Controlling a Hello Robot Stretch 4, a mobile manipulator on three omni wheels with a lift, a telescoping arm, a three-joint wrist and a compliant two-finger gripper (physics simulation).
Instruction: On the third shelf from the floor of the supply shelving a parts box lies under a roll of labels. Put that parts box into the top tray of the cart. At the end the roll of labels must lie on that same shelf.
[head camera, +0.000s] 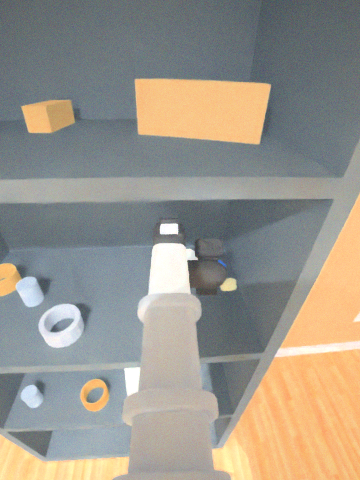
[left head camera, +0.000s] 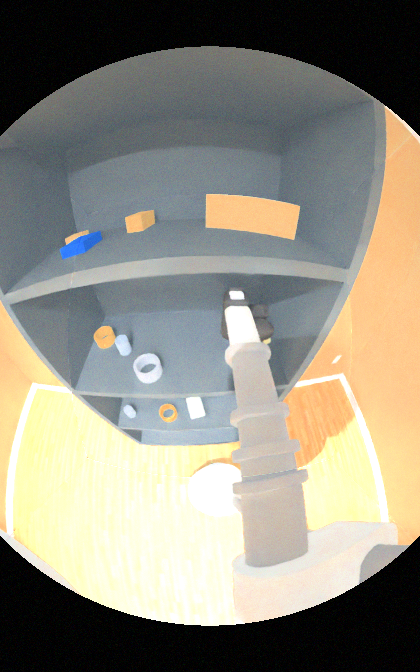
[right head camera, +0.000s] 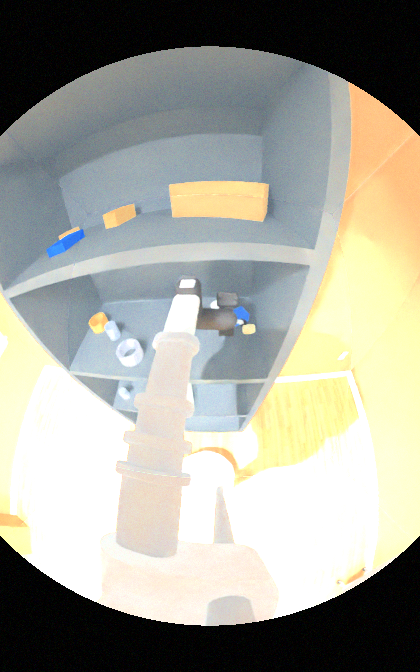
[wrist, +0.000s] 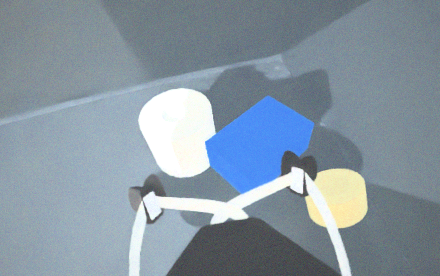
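The blue parts box sits turned corner-on near the back right of the third shelf, largely hidden by the gripper in the head view. A pale yellow roll, probably the roll of labels, stands right of it. A white cylinder stands close on its left. My gripper is open with nothing between its fingers. In the wrist view its right fingertip overlaps the box's near right edge; its left fingertip is left of the box. The cart does not show.
Left on this shelf are a white ring, a light blue cylinder and an orange roll. The upper shelf edge passes above the wrist, with a large orange box on that shelf. The side panel stands to the right.
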